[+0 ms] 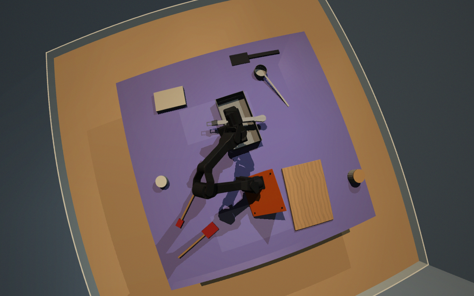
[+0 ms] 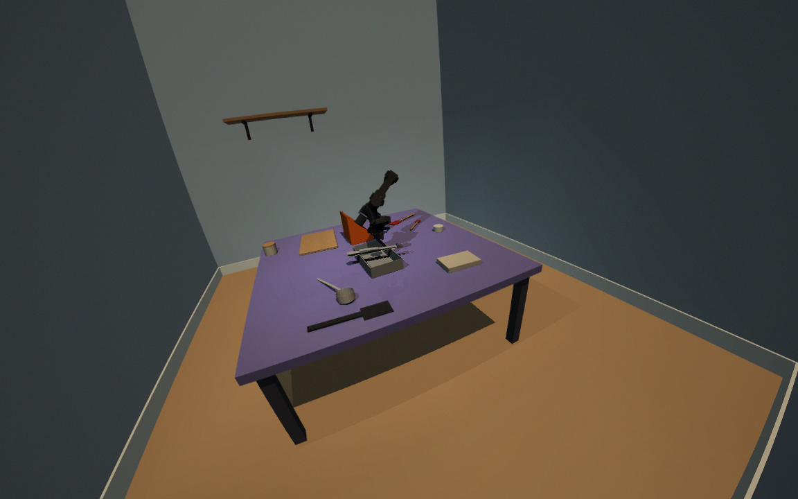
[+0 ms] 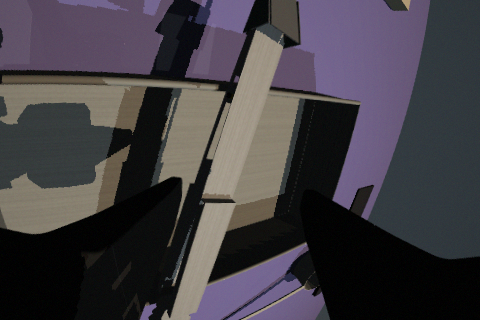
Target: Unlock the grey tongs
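The roasting tin lies 8 cm below my gripper tip, 4 cm to the right of it and 2 cm ahead of it. From my gripper tip the other things lie so: tan block (32 cm to the left, 25 cm ahead, 9 cm below); black spatula (42 cm ahead, 23 cm to the right, 10 cm below); small cylinder (45 cm to the left, 22 cm behind, 9 cm below).
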